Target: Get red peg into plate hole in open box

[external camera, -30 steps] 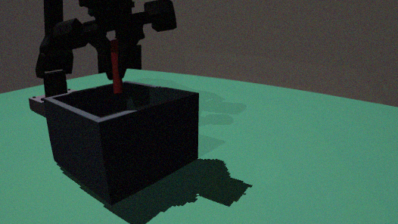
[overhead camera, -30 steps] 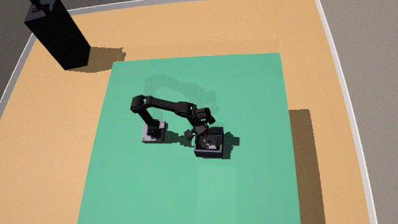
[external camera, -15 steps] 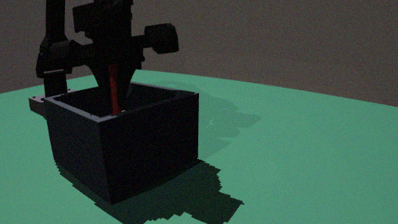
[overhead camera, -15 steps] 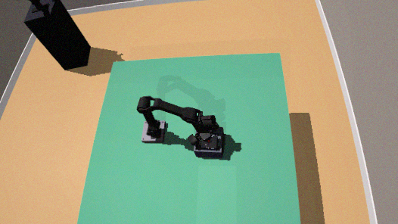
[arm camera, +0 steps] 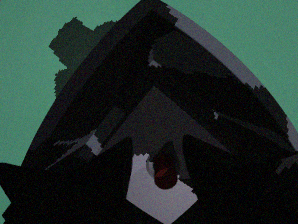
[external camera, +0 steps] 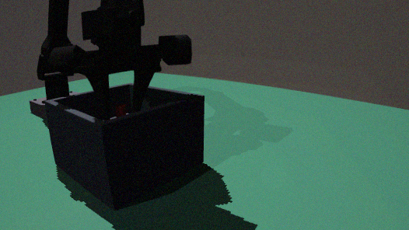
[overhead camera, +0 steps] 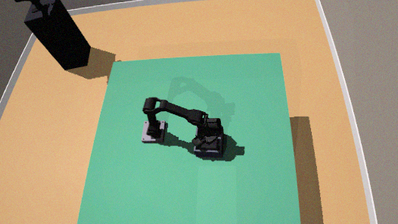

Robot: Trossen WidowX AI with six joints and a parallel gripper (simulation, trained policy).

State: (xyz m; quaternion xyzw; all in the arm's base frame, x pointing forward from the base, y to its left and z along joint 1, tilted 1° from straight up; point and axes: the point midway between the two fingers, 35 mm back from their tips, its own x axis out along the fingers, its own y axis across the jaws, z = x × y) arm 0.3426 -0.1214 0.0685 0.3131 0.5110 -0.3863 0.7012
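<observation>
Right now my gripper tip is 10 mm past the red peg, 10 mm to the right of it and 20 mm above it. Also, from my gripper tip: dark box (10 mm behind, 20 mm to the left, 50 mm below); then grey plate (10 mm behind, 20 mm to the left, 30 mm below).
</observation>
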